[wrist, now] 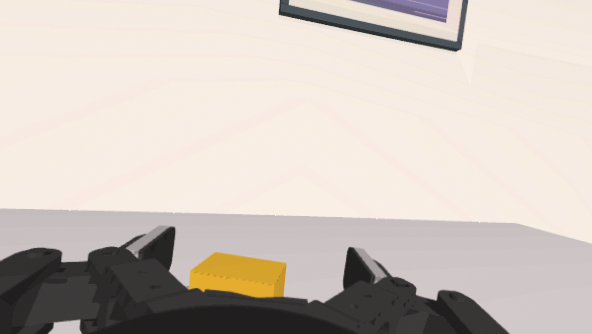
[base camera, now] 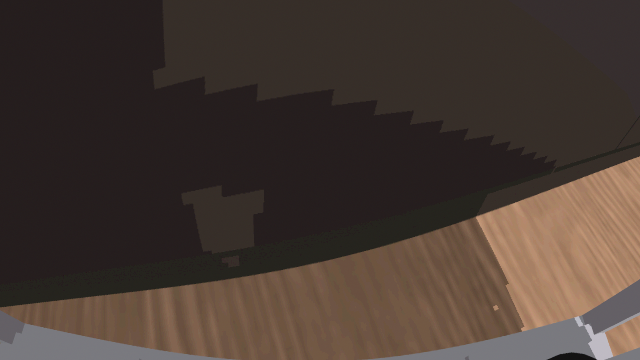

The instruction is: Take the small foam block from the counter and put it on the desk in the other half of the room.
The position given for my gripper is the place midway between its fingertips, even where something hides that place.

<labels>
my gripper: wrist 261, 256; not seen in the base camera view (out of frame)
yellow foam block: wrist 255, 277; not seen in the base camera view (out of frame)
</labels>
